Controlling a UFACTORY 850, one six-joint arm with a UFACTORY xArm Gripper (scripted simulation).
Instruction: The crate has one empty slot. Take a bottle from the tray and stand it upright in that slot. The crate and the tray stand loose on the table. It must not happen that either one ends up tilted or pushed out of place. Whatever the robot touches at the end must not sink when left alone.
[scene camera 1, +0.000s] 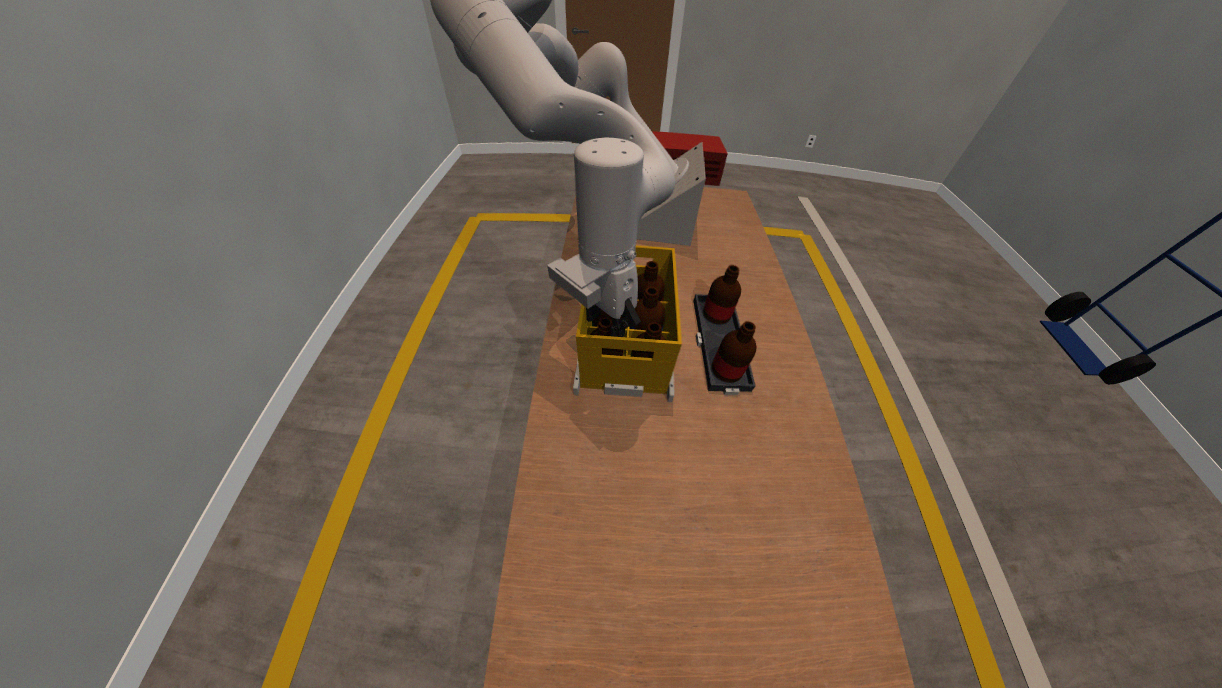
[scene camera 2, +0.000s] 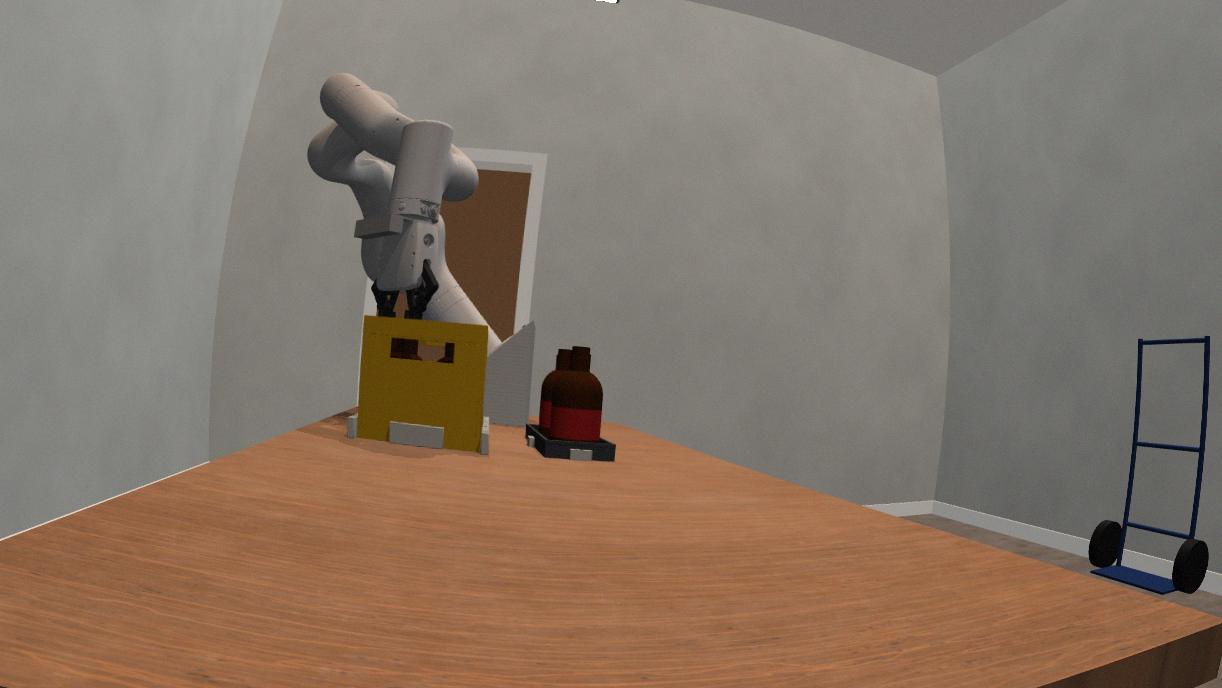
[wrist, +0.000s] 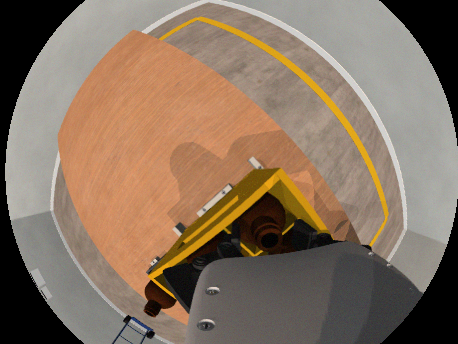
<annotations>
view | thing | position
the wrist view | my gripper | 266, 234
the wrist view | brown bottle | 258, 222
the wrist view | yellow crate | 254, 185
</annotations>
